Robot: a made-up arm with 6 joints. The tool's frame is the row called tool.
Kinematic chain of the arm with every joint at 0, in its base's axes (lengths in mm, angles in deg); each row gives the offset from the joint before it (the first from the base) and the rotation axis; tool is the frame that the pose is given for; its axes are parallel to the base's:
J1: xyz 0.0 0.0 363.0 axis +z
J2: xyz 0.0 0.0 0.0 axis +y
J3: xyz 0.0 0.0 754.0 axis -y
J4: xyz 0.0 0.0 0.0 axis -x
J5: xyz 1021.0 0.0 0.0 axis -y
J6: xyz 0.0 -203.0 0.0 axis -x
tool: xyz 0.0 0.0 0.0
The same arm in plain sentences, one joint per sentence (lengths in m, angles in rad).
The arm has six revolute joints in a row. What follows holds with every joint at zero, and every direction is one of the base frame's. Joint 1 sits 0.3630 m along +z from the base frame's origin and turns about +z. Joint 2 sits at the same point as joint 1 and turns about +y. Joint 3 sits 0.7540 m along +z from joint 2 and turns about -y. Joint 4 sits at the same point as joint 3 and turns about -x. Joint 5 sits 1.0210 m along +x from joint 4 and turns about -y. Joint 6 sits 0.2030 m along -y from joint 5 and turns about -x. The tool frame, which is the frame that the pose is given for, sits at the same point as joint 6; its axes are parallel to the base frame's.
